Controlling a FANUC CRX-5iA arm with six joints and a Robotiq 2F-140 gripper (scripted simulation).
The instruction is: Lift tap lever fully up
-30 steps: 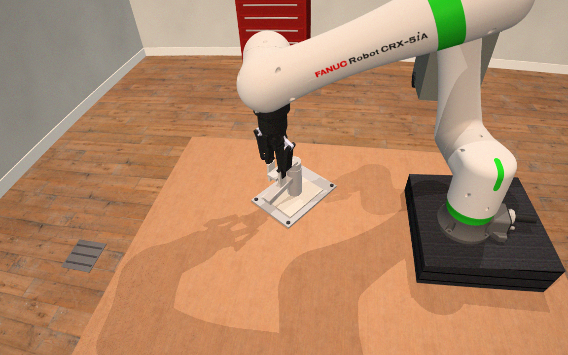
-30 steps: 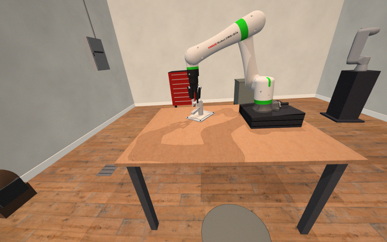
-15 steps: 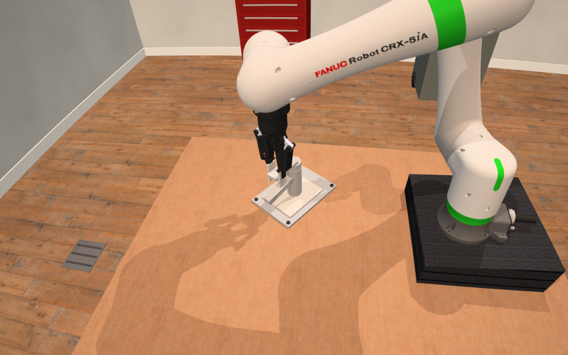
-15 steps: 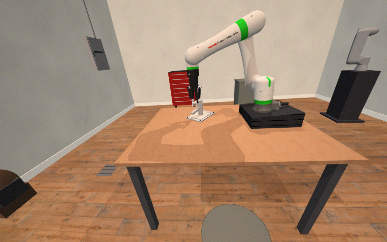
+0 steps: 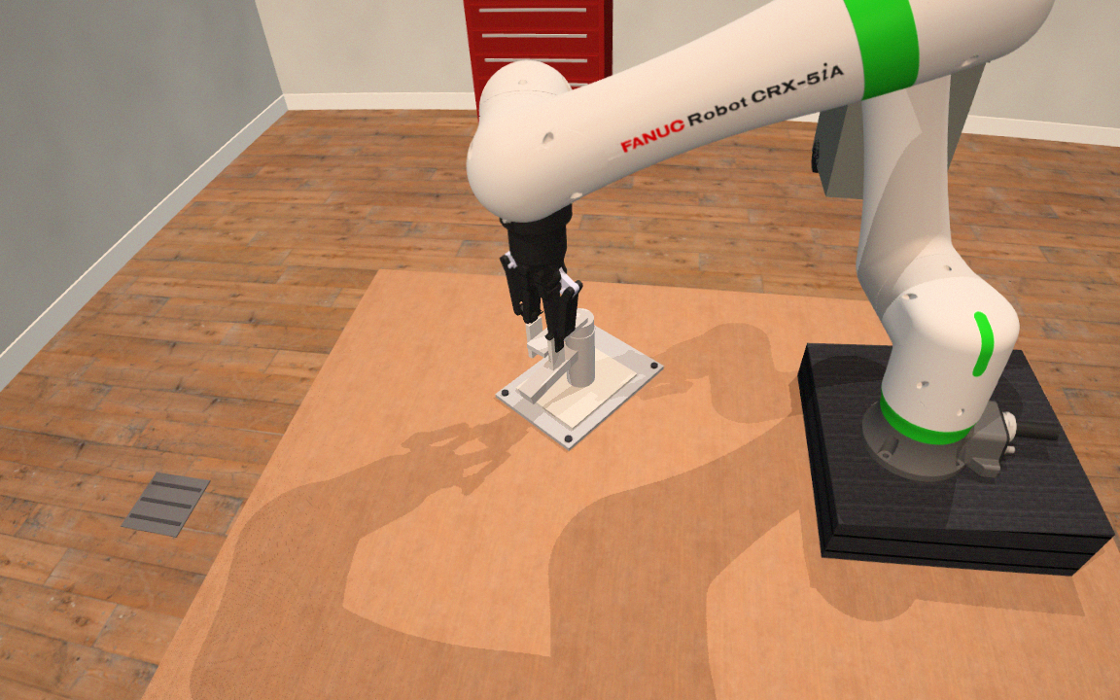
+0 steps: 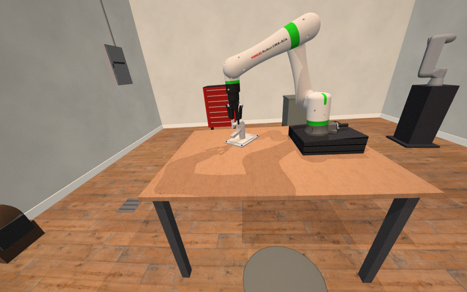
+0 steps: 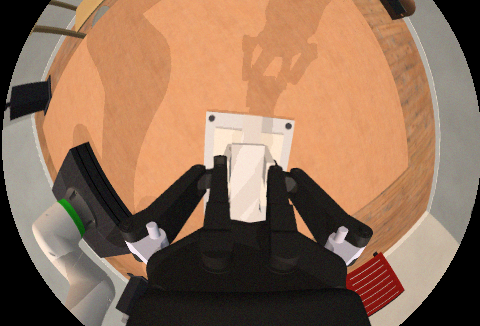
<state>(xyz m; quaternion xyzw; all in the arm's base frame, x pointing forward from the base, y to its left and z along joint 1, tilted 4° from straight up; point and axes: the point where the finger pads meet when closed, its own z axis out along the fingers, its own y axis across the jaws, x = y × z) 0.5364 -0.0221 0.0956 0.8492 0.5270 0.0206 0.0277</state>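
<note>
My gripper is now 3 cm to the left of the lever and 1 cm past it. From my hand the other things lie so: tap 5 cm to the right, 5 cm below, 2 cm behind.
</note>
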